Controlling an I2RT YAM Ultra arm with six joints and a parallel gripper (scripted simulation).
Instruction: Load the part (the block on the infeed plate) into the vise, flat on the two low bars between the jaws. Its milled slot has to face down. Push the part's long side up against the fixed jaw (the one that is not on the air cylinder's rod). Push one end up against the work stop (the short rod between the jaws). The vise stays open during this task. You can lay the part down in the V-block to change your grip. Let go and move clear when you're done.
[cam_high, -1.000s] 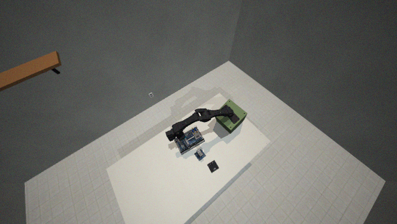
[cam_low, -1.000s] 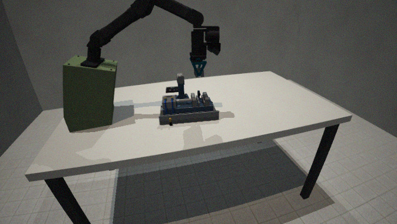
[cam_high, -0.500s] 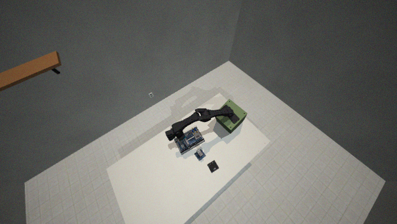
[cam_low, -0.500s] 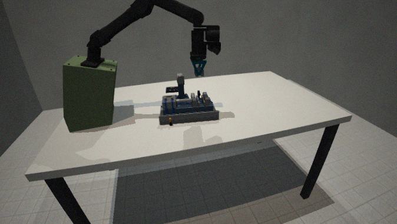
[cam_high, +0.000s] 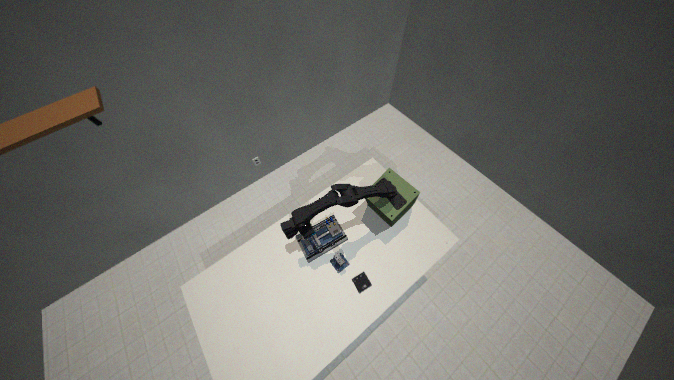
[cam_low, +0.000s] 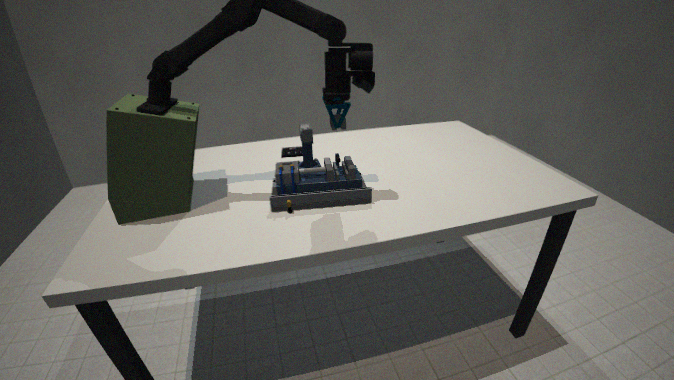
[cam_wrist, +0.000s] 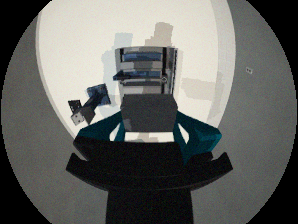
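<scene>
Right now the grey block part is 10 mm below my hand. Also, from my hand: cylinder rod (80 mm behind, 20 mm to the left, 160 mm below); then air cylinder (150 mm behind, 30 mm to the left, 160 mm below); then vise (60 mm behind, 20 mm to the left, 190 mm below).
</scene>
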